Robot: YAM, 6 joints.
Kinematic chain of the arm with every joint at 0, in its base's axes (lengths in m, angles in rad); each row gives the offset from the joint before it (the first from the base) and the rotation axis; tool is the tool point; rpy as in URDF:
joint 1: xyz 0 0 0.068 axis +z
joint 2: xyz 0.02 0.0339 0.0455 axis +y
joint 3: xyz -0.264 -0.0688 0 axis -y
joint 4: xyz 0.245 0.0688 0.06 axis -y
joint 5: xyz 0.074 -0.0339 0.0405 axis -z
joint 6: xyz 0.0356 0 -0.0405 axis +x
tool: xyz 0 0 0 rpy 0 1.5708 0
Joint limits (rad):
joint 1: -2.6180..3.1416
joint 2: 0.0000..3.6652
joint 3: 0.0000..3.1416
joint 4: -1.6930..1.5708
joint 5: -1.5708..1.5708
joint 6: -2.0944..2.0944
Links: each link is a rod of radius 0.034 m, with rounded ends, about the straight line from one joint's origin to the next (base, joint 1, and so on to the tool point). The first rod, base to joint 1, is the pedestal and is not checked.
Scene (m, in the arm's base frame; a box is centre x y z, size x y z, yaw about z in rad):
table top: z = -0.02
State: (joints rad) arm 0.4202 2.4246 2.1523 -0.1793 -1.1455 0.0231
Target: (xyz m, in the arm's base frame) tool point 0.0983 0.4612 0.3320
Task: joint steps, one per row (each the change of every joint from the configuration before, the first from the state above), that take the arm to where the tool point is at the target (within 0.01 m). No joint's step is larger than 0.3 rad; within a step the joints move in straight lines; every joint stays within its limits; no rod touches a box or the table.
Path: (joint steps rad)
1: 0.2897 -0.1223 -0.0789 -0.0532 -0.0321 0.0000
2: 0.2897 -0.1223 -0.0788 -0.0532 -0.0321 0.0000
3: 0.2897 -0.1223 -0.0789 -0.0532 -0.0321 0.0000

